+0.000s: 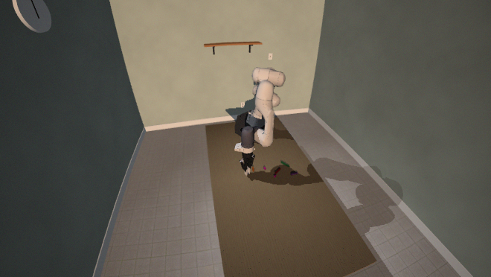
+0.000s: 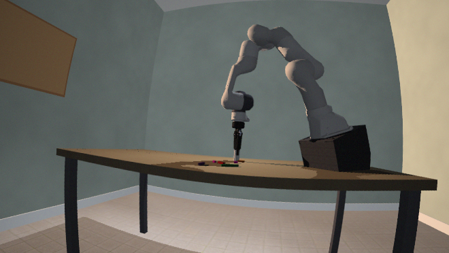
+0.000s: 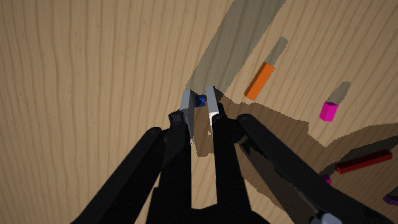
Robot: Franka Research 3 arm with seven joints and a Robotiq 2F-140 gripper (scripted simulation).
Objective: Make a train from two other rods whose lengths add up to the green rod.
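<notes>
Now: hand 30 mm above the blue rod. From my hand the other things lie so: orange rod 50 mm to the left, 50 mm behind, 30 mm below; then red rod 240 mm to the left, 30 mm below, 10 mm behind; then green rod 320 mm to the left, 90 mm behind, 30 mm below.
</notes>
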